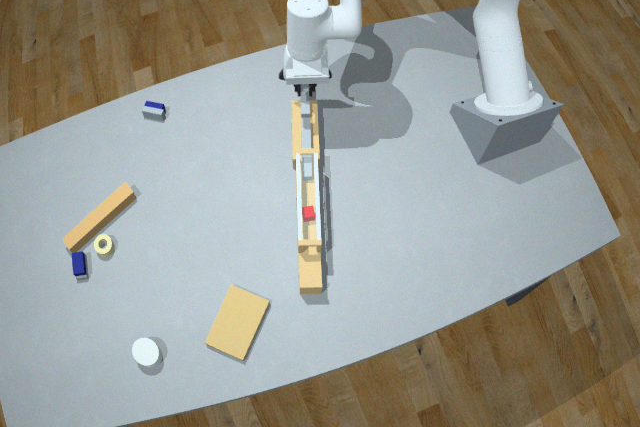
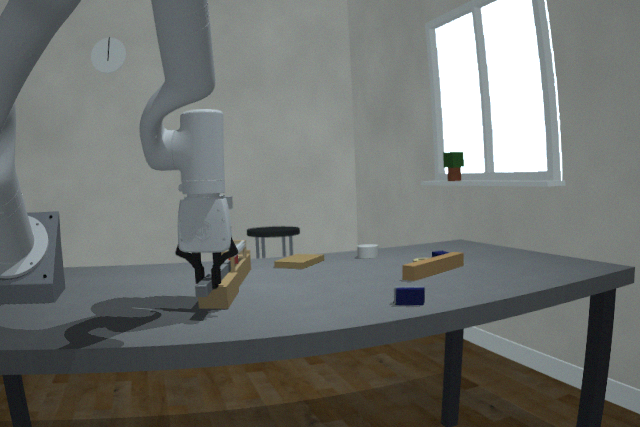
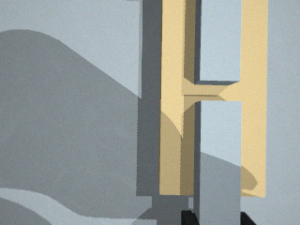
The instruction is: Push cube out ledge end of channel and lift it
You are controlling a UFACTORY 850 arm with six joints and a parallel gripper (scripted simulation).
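My gripper is now 28 cm to the right of the channel, 9 cm short of it and 1 cm above it. From my hand the other things lie so: flat wooden board 48 cm to the left, 32 cm ahead, 6 cm below; then pale grey bar 1 cm below; then red cube 30 cm to the left, 10 cm ahead, 1 cm below.
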